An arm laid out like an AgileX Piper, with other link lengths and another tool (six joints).
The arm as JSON. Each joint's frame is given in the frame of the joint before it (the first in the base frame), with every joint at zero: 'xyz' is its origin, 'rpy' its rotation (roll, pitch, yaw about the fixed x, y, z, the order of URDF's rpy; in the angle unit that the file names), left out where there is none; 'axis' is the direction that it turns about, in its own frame. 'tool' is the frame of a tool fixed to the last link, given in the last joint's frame.
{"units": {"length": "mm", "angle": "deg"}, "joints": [
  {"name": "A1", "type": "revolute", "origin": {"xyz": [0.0, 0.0, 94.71], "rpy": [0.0, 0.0, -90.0]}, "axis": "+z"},
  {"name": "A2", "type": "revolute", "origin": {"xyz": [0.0, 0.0, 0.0], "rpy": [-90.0, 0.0, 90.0]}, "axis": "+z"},
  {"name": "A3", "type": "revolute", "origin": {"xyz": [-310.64, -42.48, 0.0], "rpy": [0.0, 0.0, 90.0]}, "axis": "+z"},
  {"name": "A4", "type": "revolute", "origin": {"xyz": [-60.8, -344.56, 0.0], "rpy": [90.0, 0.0, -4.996]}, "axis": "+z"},
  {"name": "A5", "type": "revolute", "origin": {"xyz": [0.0, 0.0, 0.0], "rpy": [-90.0, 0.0, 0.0]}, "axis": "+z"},
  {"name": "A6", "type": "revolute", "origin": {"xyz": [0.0, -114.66, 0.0], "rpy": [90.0, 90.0, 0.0]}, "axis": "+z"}
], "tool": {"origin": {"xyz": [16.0, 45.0, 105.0], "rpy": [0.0, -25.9, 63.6]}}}
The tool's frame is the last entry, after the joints.
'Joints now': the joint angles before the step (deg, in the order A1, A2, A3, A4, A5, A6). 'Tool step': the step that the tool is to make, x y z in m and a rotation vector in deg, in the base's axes. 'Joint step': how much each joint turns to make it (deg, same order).
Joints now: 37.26 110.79 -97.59 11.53 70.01 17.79
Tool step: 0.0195 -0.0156 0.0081 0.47 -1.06 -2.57
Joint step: -2.65 0.00 -1.35 -0.25 0.22 0.00
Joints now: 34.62 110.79 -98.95 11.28 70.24 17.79
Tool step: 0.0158 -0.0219 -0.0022 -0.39 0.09 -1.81
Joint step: -2.96 0.23 0.00 -0.03 0.28 -1.14
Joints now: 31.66 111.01 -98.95 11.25 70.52 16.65
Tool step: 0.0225 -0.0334 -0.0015 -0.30 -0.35 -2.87
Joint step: -4.40 0.12 0.03 -0.09 -0.01 -1.58
